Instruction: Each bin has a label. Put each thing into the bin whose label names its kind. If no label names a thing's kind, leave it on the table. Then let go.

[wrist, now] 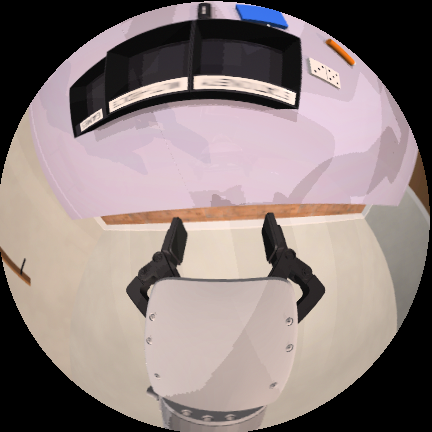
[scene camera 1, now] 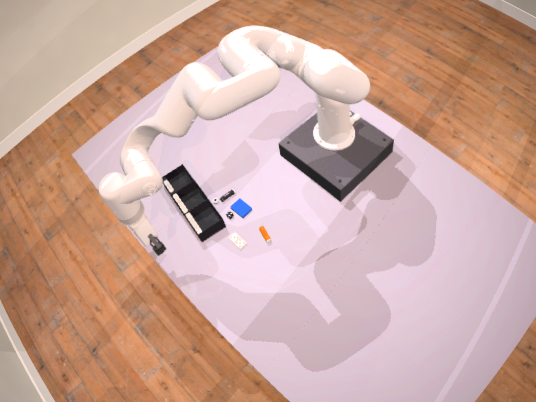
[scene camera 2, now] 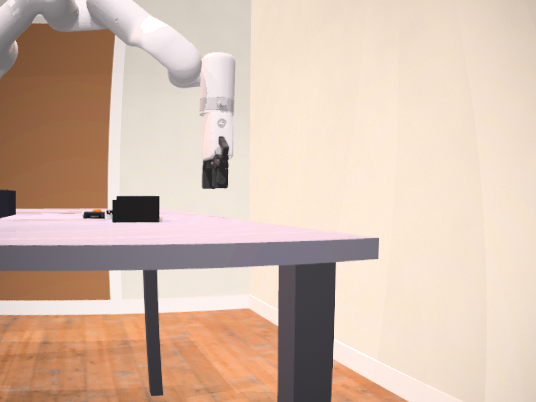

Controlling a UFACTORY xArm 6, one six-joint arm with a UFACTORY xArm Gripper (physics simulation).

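Frame: origin at the arm's base, x back, y right, z up, level; centimetres.
Where they show: gripper, fingertip midpoint: [wrist: 222, 223] [scene camera 1: 152, 241] [scene camera 2: 214, 188]; arm's base, origin of the base link: [scene camera 1: 334, 134].
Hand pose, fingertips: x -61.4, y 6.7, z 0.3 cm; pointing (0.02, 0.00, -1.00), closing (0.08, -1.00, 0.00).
Note:
Each offset is from my fingertips to the centre of the thing. Level surfaces: height alone.
My gripper [scene camera 1: 158, 248] [scene camera 2: 215, 187] [wrist: 222, 223] is open and empty, high over the table edge on the labelled side of the bins. Three joined black bins {dy +6.2, dx +16.5, dz -4.0 cm} [scene camera 1: 214, 231] [scene camera 2: 136, 209] [wrist: 191, 55] carry white labels, too blurred to read surely; their visible insides hold no things. Beyond lie a black stick-like thing {dy +1.2, dx +26.1, dz -5.6 cm} [scene camera 1: 227, 195] [scene camera 2: 94, 215] [wrist: 204, 10], a small white ring-like thing {dy +2.3, dx +22.4, dz -5.9 cm} [scene camera 1: 216, 200], a black die {dy -4.7, dx +22.6, dz -5.5 cm} [scene camera 1: 229, 215] and a flat blue block {dy -5.0, dx +26.5, dz -5.8 cm} [scene camera 1: 241, 208] [wrist: 262, 15]. A white domino {dy -12.6, dx +19.4, dz -5.9 cm} [scene camera 1: 237, 240] [wrist: 325, 73] and an orange stick {dy -16.5, dx +26.2, dz -5.6 cm} [scene camera 1: 265, 234] [scene camera 2: 97, 210] [wrist: 341, 52] lie off one end.
The pale table {dz -6.3 cm} [scene camera 1: 280, 275] [scene camera 2: 225, 232] [wrist: 240, 150] ends below the gripper, with wooden floor beyond. The arm's dark base block [scene camera 1: 312, 162] stands on the table past the things. The arm arches above the table and the far end of the bins.

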